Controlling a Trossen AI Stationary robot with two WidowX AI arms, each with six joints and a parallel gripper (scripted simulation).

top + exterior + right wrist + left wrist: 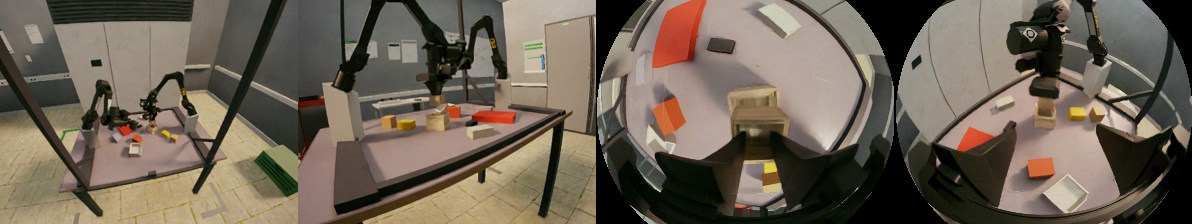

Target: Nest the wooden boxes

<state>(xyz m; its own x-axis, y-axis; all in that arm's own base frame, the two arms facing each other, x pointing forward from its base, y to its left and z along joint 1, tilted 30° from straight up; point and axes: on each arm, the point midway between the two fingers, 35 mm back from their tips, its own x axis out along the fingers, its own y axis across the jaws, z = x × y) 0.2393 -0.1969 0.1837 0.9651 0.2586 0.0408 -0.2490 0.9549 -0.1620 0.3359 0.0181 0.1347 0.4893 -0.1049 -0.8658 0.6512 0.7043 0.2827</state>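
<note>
My right gripper is now 5 cm above the small open wooden box. From my right hand the other things lie so: orange block 16 cm to the left, 13 cm below, 11 cm behind; pale block 19 cm ahead, 14 cm below, 5 cm to the left; small black block 15 cm below, 11 cm to the left, 7 cm ahead.
</note>
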